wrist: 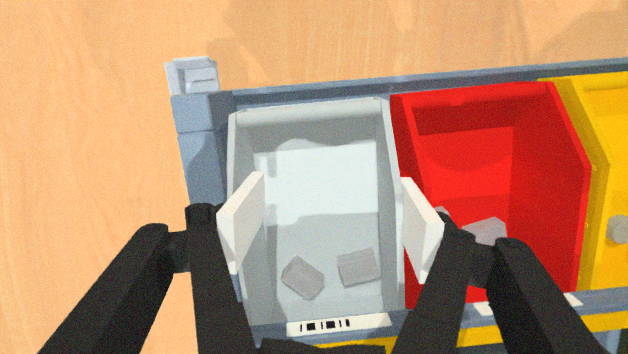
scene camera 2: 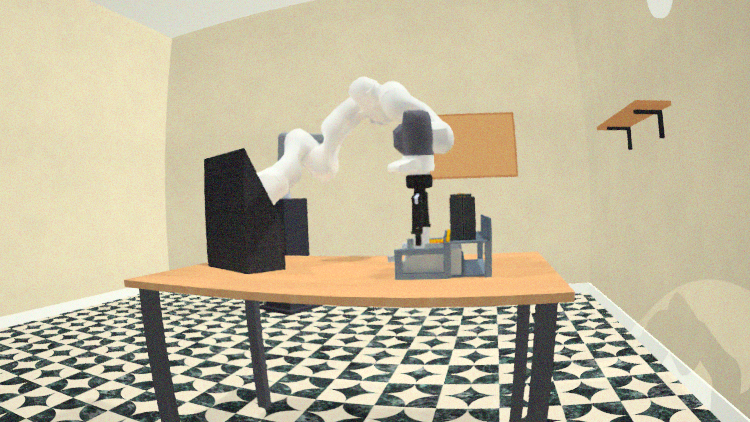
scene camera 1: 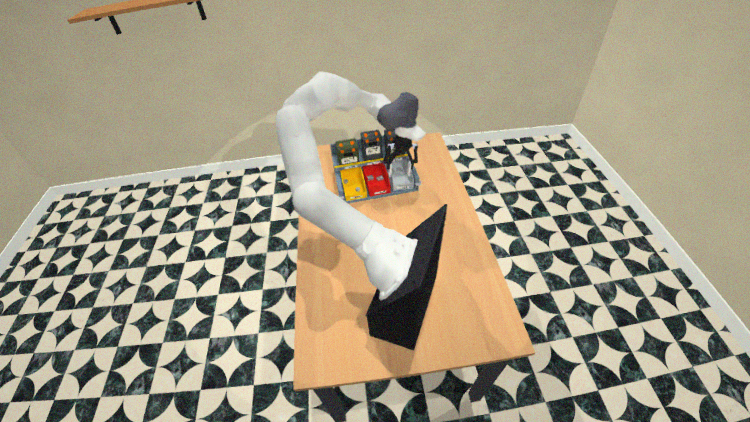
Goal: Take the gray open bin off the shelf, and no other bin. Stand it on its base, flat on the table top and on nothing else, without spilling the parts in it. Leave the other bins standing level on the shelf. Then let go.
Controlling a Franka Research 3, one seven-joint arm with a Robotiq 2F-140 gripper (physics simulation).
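Note:
The gray open bin (scene camera 1: 402, 178) (scene camera 2: 419, 262) (wrist: 325, 182) sits level at one end of the lower front tier of the shelf (scene camera 2: 488, 257) (wrist: 199, 160). Two small gray parts (wrist: 303, 277) (wrist: 358, 267) lie on its floor, near the labelled end. My gripper (scene camera 1: 402, 159) (scene camera 2: 418, 241) (wrist: 329, 196) is open and points down over the gray bin, with nothing held. In the wrist view, one pale pad overlaps the bin's left side wall, and the other is by its right wall, overlapping the red bin's edge. Pad height against the rims is hard to tell.
The red bin (scene camera 1: 376, 180) (wrist: 465, 165) stands close beside the gray one, then the yellow bin (scene camera 1: 352, 183) (wrist: 612, 142). Dark bins (scene camera 1: 346, 151) (scene camera 1: 371, 144) (scene camera 2: 462, 216) stand on the higher rear tier. The wooden table (scene camera 1: 445, 314) (scene camera 2: 340, 280) carries the shelf and my black base (scene camera 1: 398, 320) (scene camera 2: 241, 220).

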